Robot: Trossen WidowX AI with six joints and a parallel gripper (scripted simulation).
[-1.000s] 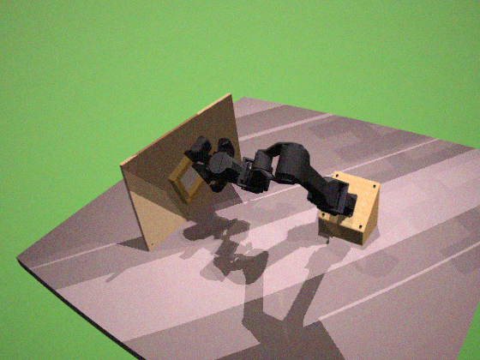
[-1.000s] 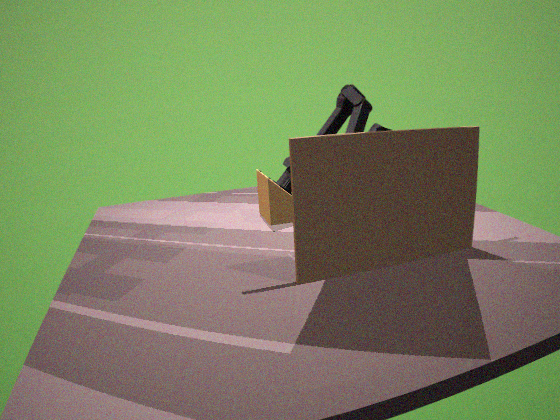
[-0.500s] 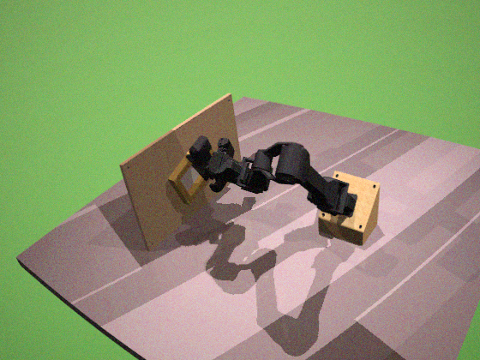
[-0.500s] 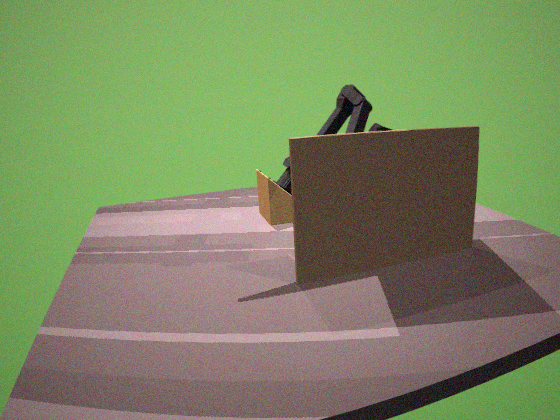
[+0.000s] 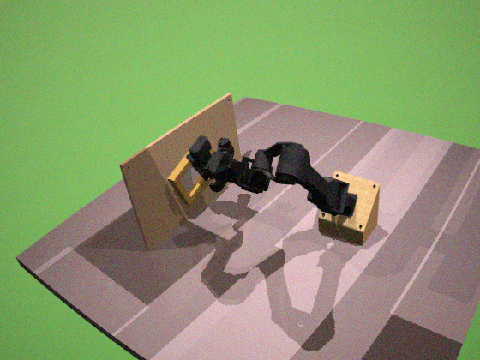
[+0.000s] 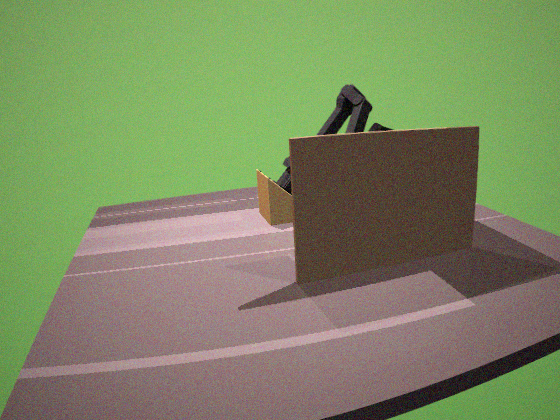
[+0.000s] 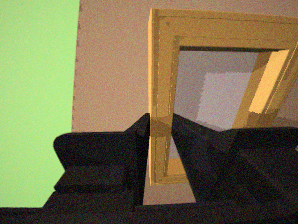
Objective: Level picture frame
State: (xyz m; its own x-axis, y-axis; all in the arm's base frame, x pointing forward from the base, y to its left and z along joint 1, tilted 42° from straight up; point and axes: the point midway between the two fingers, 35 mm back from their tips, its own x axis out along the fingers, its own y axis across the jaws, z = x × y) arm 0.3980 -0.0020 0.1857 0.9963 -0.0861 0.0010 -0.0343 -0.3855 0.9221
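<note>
My gripper tip is now 50 mm above the picture frame and 10 mm to the left of it. Round my gripper tip: tan wall panel (60 mm below, 20 mm to the right, 20 mm ahead).
</note>
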